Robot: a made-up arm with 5 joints.
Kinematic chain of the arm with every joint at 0, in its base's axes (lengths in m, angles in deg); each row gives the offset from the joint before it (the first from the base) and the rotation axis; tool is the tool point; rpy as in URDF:
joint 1: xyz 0 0 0.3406 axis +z
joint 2: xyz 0 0 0 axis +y
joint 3: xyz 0.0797 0 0.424 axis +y
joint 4: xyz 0.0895 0 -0.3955 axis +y
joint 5: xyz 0.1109 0 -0.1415 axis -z
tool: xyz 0 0 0 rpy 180 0 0
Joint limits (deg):
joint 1: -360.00..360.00
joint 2: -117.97..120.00
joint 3: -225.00..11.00
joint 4: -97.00..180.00
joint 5: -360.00..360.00
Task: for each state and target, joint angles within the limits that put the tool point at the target. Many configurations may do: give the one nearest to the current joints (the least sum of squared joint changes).
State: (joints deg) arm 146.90 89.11 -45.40 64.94 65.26
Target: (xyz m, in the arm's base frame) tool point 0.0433 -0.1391 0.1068
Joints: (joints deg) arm 107.29 102.00 -19.69 70.06 65.26
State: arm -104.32 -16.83 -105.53 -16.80 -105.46
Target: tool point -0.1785 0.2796 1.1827
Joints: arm -57.45 -51.67 -103.45 -34.84 -105.46
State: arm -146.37 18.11 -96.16 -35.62 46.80
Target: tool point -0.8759 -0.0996 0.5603
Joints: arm -173.51 42.46 -100.57 -25.22 46.80
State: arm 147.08 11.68 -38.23 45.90 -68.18
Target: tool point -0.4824 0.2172 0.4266
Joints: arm 155.76 -2.34 -44.77 45.01 -68.18
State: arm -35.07 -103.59 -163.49 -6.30 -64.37
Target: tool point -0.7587 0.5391 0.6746
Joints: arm -35.40 -77.25 -151.78 -12.15 -64.37
